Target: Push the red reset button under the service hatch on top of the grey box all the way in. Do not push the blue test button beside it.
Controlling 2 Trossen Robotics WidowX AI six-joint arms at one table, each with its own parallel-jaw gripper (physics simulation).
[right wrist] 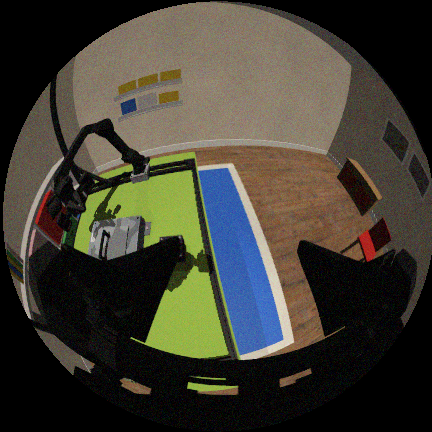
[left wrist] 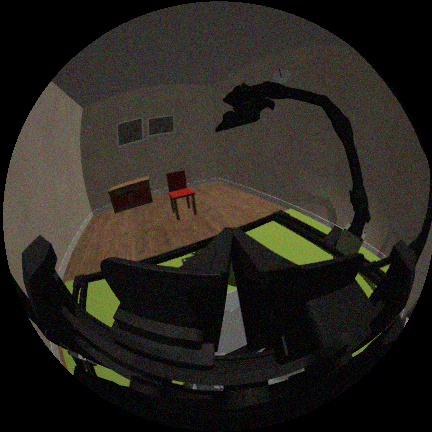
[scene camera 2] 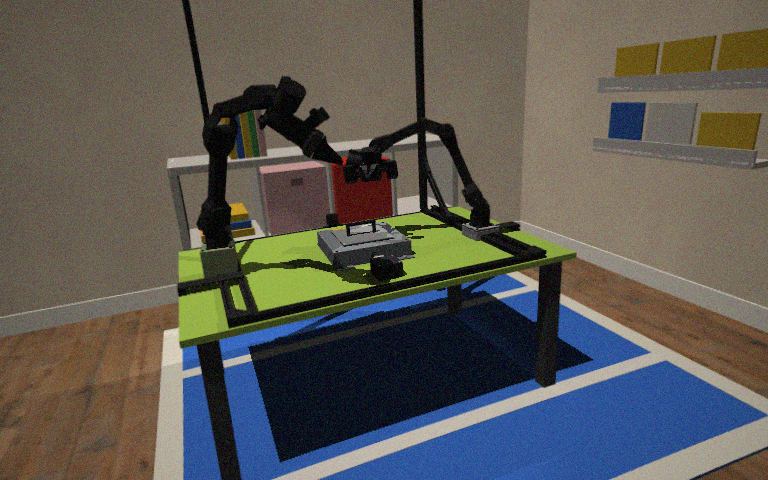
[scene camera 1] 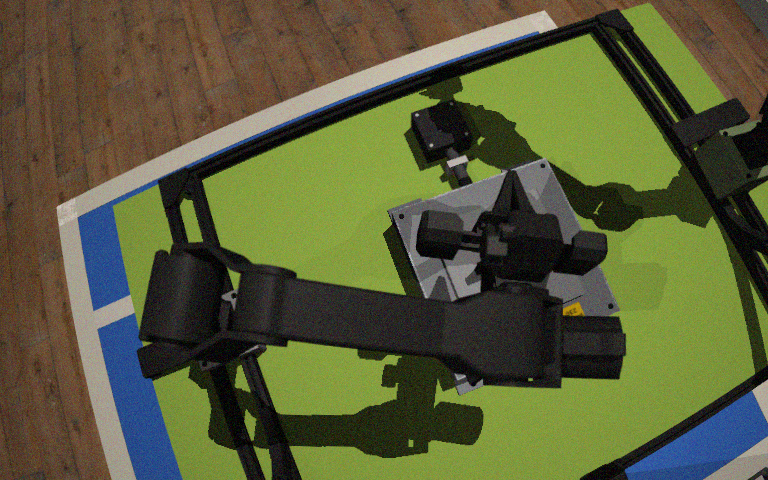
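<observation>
Left gripper (scene camera 1: 510,171), service hatch (scene camera 1: 464,270). Right gripper (scene camera 2: 341,162) open, holding nothing; left gripper (scene camera 2: 367,178); service hatch (scene camera 2: 348,236). Service hatch (right wrist: 110,242), left gripper (right wrist: 84,209), right gripper (right wrist: 241,245). Service hatch (left wrist: 232,340), left gripper (left wrist: 230,233), right gripper (left wrist: 218,129).
</observation>
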